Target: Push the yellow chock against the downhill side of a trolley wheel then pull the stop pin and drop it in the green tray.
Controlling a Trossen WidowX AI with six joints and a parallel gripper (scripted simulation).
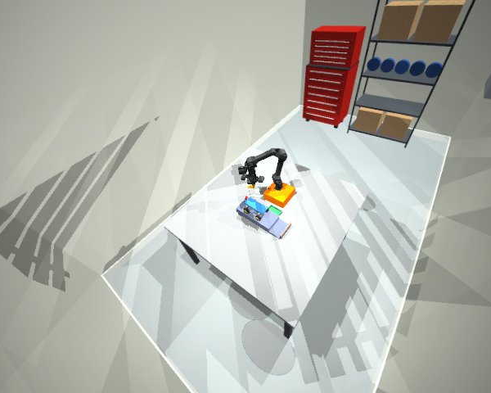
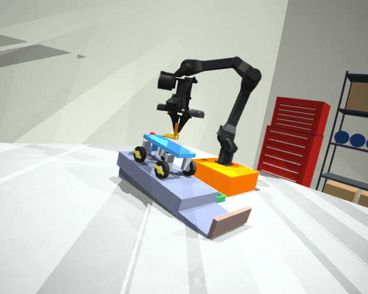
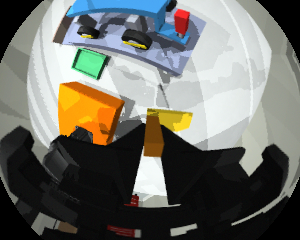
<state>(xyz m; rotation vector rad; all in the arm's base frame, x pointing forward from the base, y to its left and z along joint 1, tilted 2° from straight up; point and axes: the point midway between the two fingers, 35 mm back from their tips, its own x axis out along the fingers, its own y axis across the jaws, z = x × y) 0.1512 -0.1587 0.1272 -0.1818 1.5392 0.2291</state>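
Right now the trolley is 170 mm ahead of my gripper tip, 120 mm to the left of it and 60 mm below it. The rest, counted from my gripper tip: yellow chock: 20 mm to the right, 10 mm below, 10 mm ahead; then grey-blue ramp: 170 mm ahead, 130 mm below, 120 mm to the left; then stop pin: 140 mm ahead, 40 mm below.
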